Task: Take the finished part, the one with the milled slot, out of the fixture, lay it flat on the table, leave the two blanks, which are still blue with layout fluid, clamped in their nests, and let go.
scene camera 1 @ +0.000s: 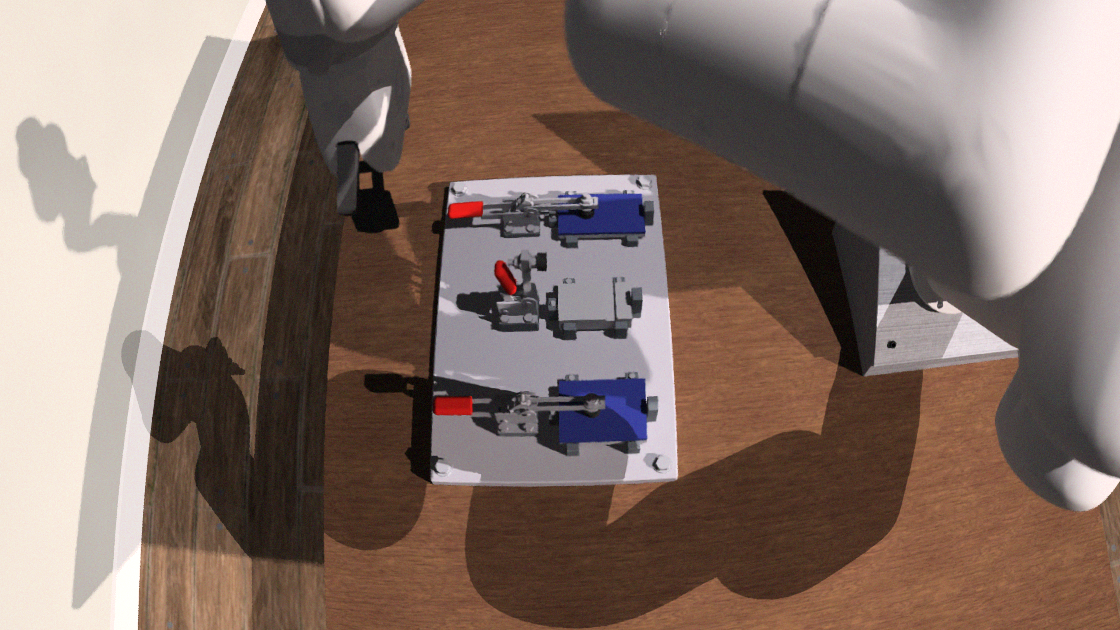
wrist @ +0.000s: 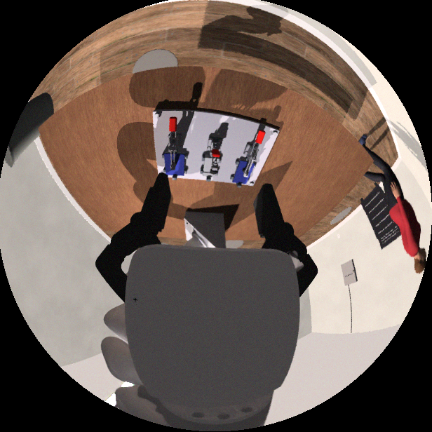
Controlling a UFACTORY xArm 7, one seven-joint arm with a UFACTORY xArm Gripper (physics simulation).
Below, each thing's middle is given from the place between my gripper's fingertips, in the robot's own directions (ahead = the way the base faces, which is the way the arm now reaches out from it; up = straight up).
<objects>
Right now my hand is 15 cm past the finished part (scene camera 1: 590,305) and 25 cm above it. Also, from my hand: fixture plate (scene camera 1: 472,357) 11 cm behind, 28 cm below; then clamp bar (scene camera 1: 591,407) 11 cm behind, 11 cm to the left, 23 cm below.
</objects>
